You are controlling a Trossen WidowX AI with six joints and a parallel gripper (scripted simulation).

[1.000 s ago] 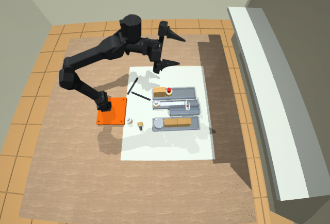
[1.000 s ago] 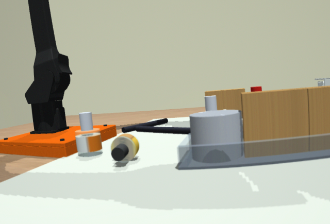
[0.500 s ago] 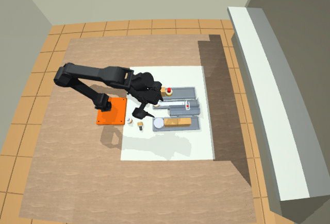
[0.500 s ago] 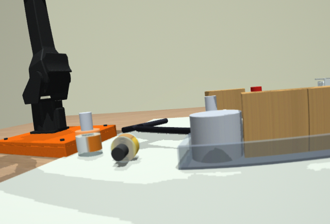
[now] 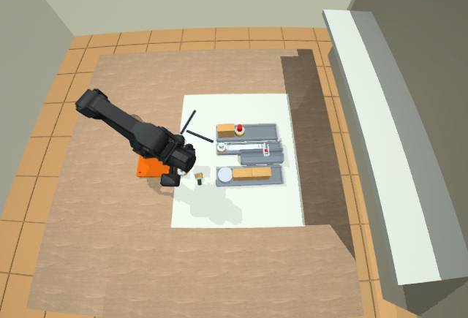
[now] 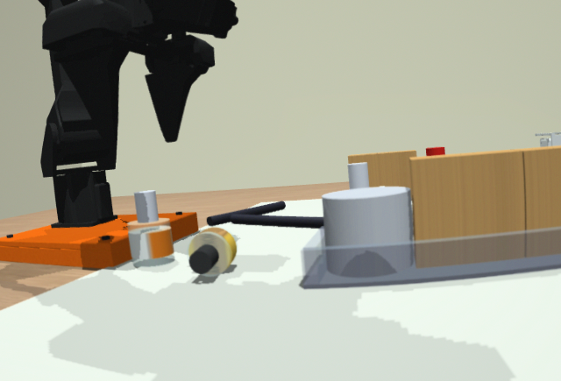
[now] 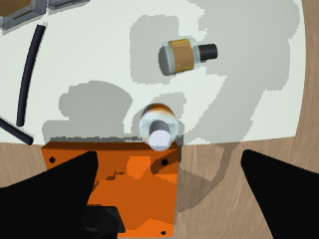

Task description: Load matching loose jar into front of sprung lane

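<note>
My gripper tip is 180 mm short of the grey cylinder, 40 mm to the left of it and 80 mm above it. The rest, counted from my gripper tip: sprung lane (320 mm ahead, 60 mm to the left, 90 mm below); then red mark (350 mm ahead, 40 mm to the left, 30 mm below).
</note>
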